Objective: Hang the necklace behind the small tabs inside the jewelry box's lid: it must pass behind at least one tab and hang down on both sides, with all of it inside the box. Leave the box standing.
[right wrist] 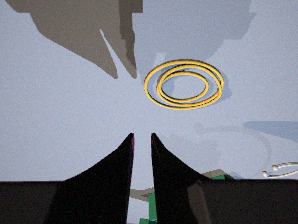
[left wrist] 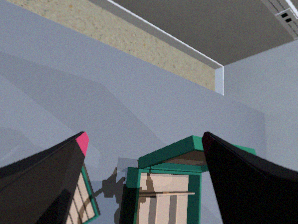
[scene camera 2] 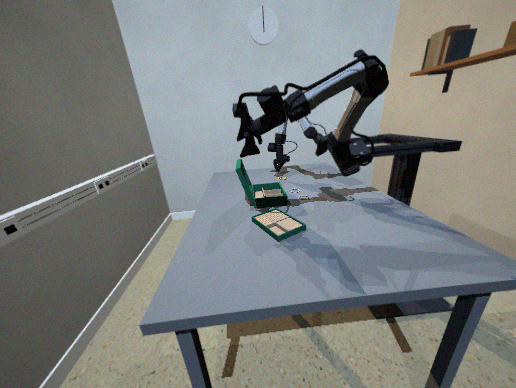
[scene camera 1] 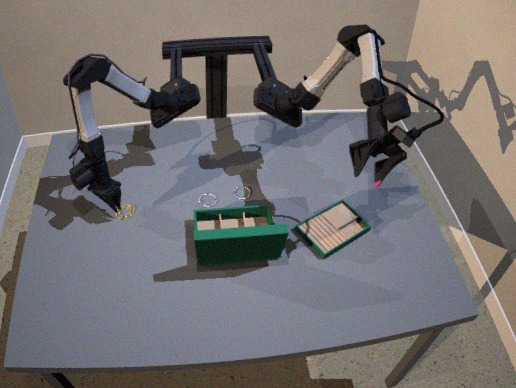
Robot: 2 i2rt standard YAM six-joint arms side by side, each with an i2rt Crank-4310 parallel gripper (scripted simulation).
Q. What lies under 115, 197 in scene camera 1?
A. My right gripper.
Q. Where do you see a green jewelry box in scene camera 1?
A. At 247, 234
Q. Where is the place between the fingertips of my right gripper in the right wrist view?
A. At 142, 135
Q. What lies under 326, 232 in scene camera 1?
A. A green-rimmed tray.
